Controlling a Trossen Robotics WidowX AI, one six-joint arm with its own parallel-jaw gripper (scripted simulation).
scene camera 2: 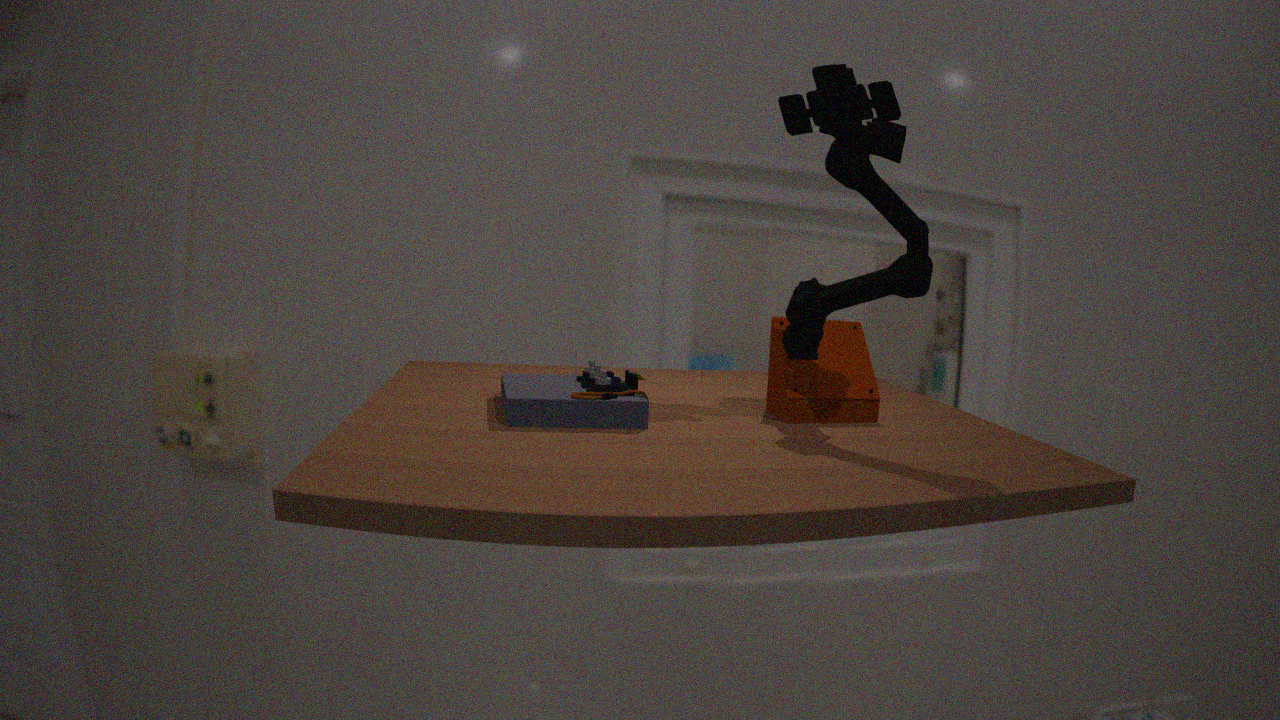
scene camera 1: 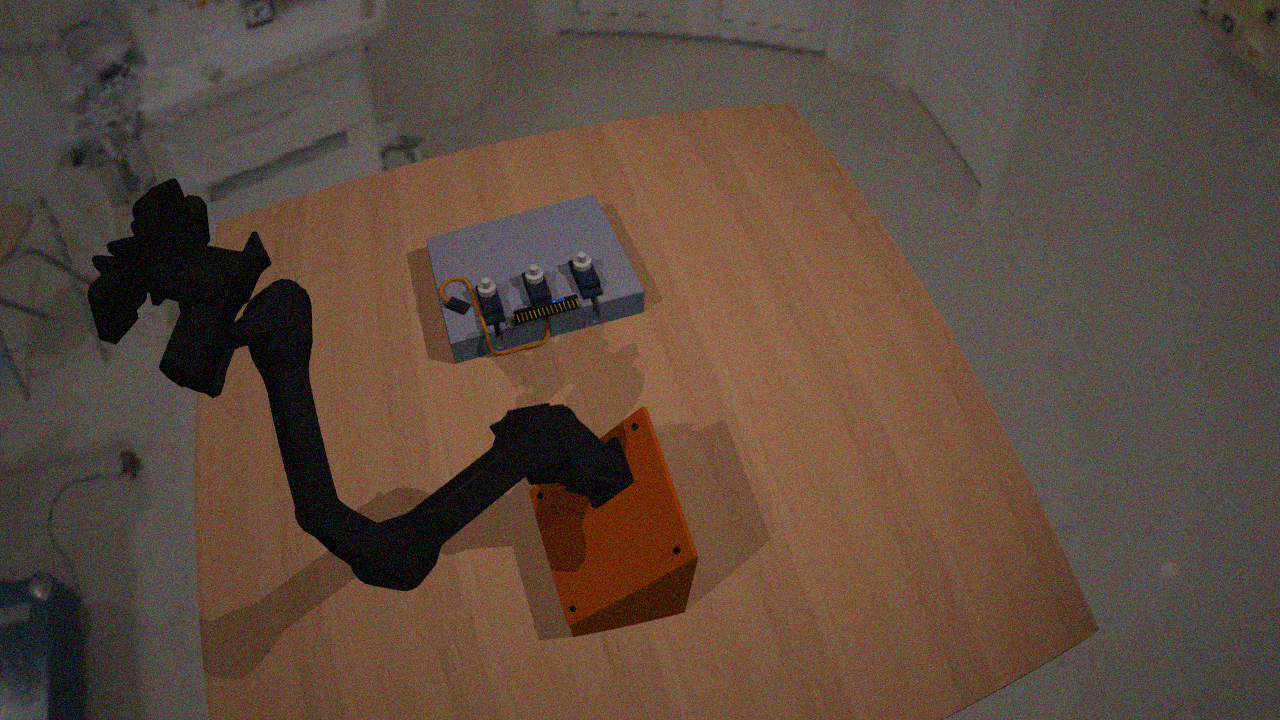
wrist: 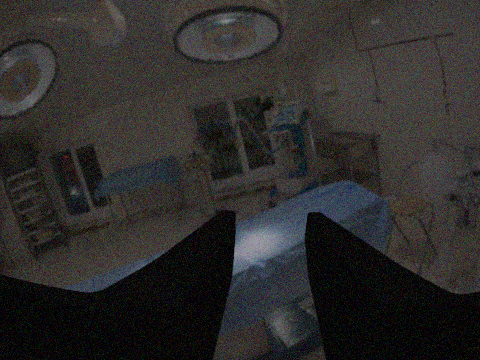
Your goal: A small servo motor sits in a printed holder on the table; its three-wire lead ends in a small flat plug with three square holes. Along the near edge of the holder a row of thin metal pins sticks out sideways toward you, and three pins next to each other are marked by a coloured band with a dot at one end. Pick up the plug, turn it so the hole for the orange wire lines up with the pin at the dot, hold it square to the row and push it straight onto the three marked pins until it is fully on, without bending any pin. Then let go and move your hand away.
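Observation:
Visible in scene camera 1, the gripper (scene camera 1: 101, 253). Scene camera 2 has the gripper (scene camera 2: 835, 90); the wrist view has the gripper (wrist: 271, 224).

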